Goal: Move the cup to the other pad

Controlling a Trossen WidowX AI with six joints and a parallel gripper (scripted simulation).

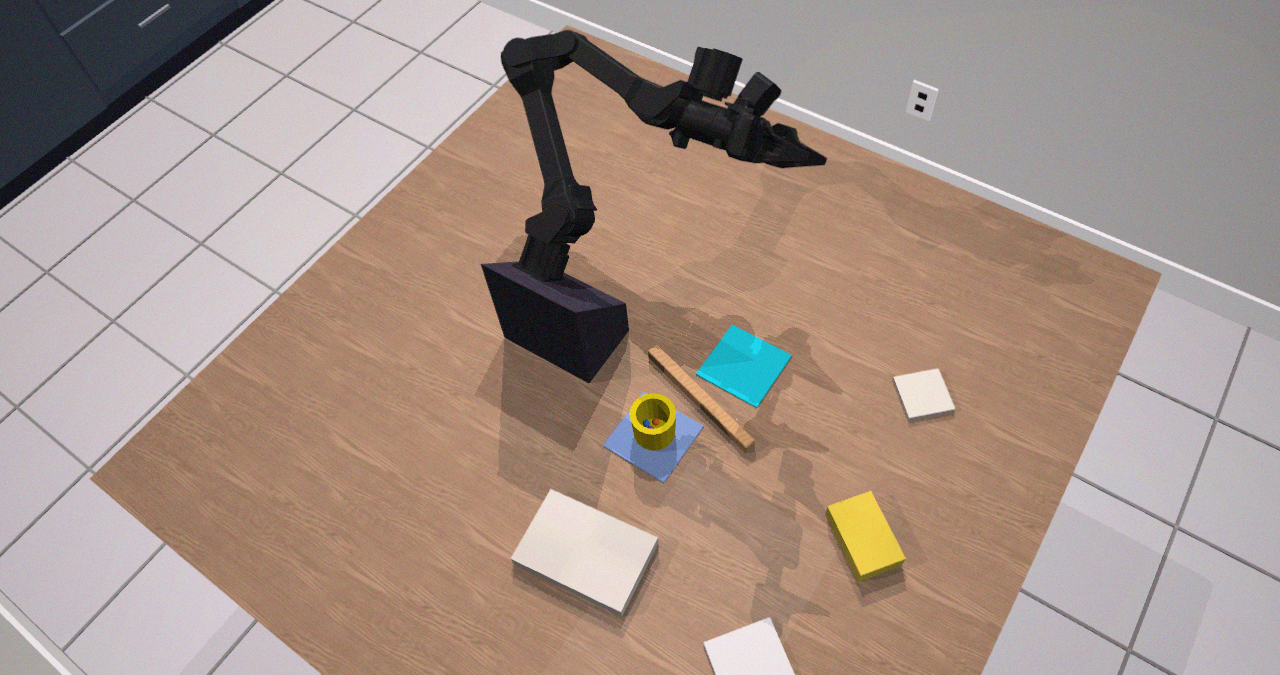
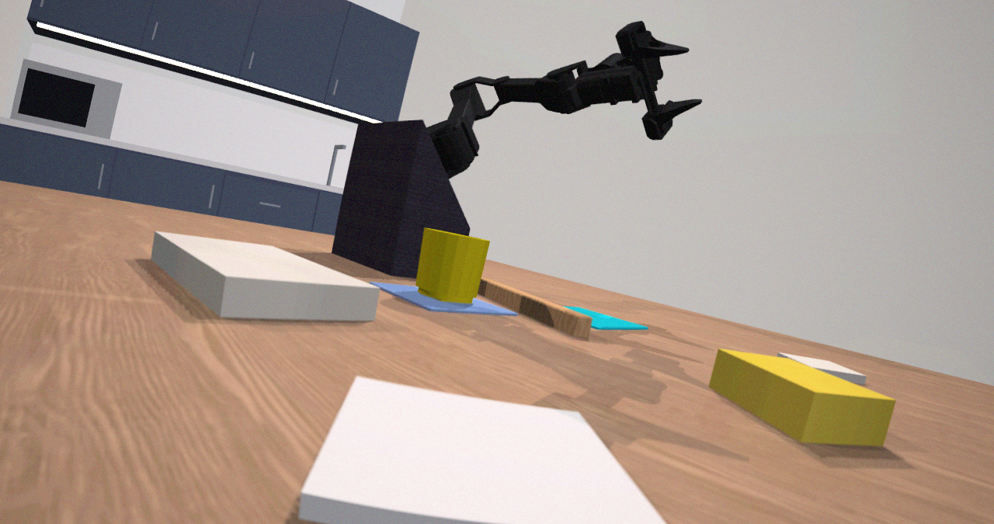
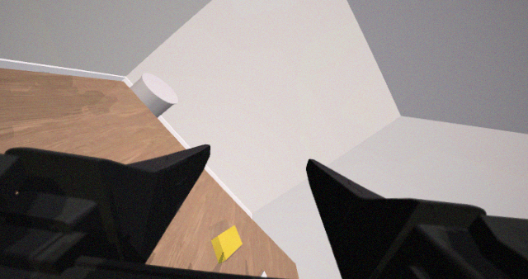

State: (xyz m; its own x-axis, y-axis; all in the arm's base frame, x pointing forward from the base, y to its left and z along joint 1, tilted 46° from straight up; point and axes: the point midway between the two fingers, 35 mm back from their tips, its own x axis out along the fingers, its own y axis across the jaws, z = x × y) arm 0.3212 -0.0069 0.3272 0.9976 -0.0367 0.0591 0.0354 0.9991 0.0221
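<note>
My gripper tip is 34 cm above the yellow cup, 32 cm to the left of it and 8 cm past it. Round my gripper tip: cyan pad (38 cm below, 14 cm to the right, 2 cm behind); then wooden bar (37 cm below, 23 cm to the right, 5 cm behind); then green marble (36 cm below, 33 cm to the right, 6 cm behind).
</note>
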